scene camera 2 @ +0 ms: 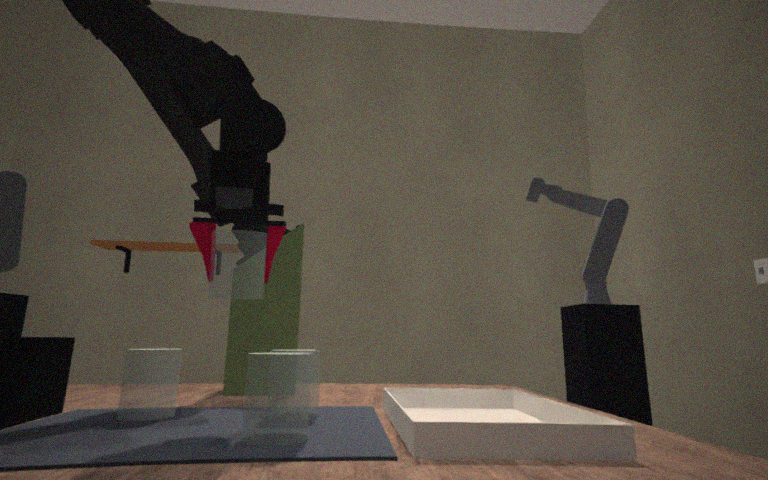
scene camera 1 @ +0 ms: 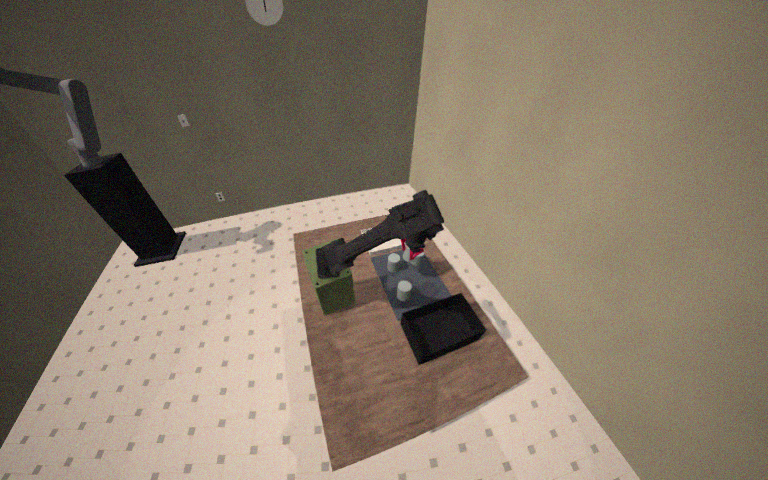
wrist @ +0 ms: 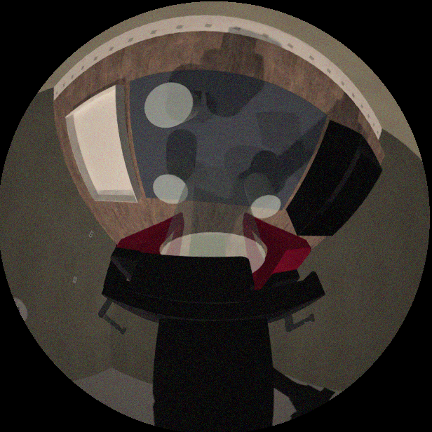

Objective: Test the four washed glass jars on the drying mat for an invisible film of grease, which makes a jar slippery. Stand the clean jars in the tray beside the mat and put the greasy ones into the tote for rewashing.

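Frame: origin at the arm's base, x ahead, y left, z up, level; millimetres.
Seen in the pictures: gripper, fingertip midpoint: (scene camera 2: 238, 282) (scene camera 1: 407, 255); arm's base at its link origin: (scene camera 1: 327, 263).
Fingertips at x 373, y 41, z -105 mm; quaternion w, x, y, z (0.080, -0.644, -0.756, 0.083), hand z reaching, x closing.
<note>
Offsets run from my fingertips to a thing's top centre. Level surfaces: height alone.
My gripper (scene camera 1: 412, 254) (scene camera 2: 238, 280) (wrist: 213, 217), with red fingers, points down and is shut on a pale glass jar {18 mm ahead, 3 mm left, 64 mm up} (scene camera 2: 249, 278) (wrist: 212, 244), held upright well above the standing jars. Three jars stand on the dark blue mat {166 mm down} (scene camera 1: 433, 285) (scene camera 2: 351, 435) (wrist: 150, 155): one jar {48 mm back, 112 mm right, 84 mm down} (scene camera 1: 404, 290) (scene camera 2: 151, 384) (wrist: 265, 206) nearest the tote, one jar {38 mm back, 72 mm left, 84 mm down} (scene camera 1: 393, 262) (wrist: 170, 189) on the base side near the tray, and one jar (wrist: 169, 105) on the far side near the tray. The last two overlap in scene camera 2. Any grease film cannot be seen.
The white tray {11 mm ahead, 298 mm left, 139 mm down} (scene camera 2: 523, 441) (wrist: 100, 145) is beside the mat, with no jar in it. The black tote {42 mm ahead, 341 mm right, 69 mm down} (scene camera 1: 447, 349) (wrist: 330, 190) stands at the mat's other end; no jar shows inside. The green base block (scene camera 1: 335, 295) (scene camera 2: 263, 339) carries the arm.
</note>
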